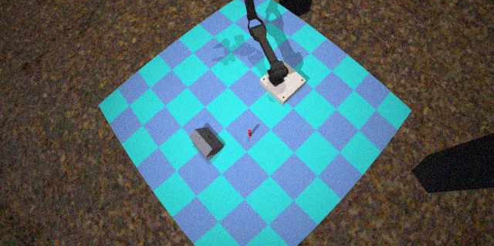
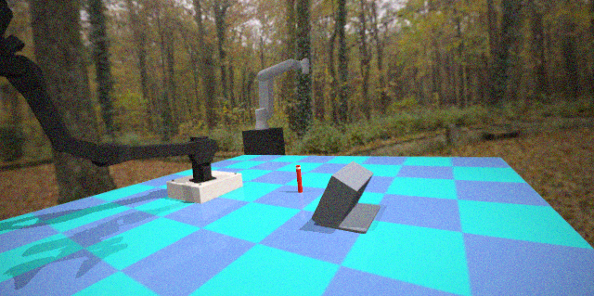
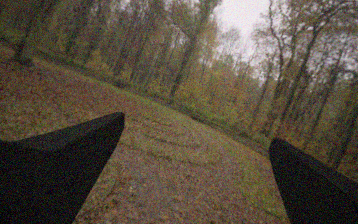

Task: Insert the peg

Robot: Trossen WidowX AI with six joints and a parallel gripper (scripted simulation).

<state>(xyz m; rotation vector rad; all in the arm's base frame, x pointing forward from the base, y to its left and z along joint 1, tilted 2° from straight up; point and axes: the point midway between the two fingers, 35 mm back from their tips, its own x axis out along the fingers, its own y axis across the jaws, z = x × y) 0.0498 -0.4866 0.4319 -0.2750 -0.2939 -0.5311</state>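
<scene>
Right now the red peg is 18 cm ahead of my gripper tip, 66 cm to the left of it and 45 cm below it. Also, from my gripper tip: grey sloped panel: 38 cm ahead, 59 cm to the left, 46 cm below.
</scene>
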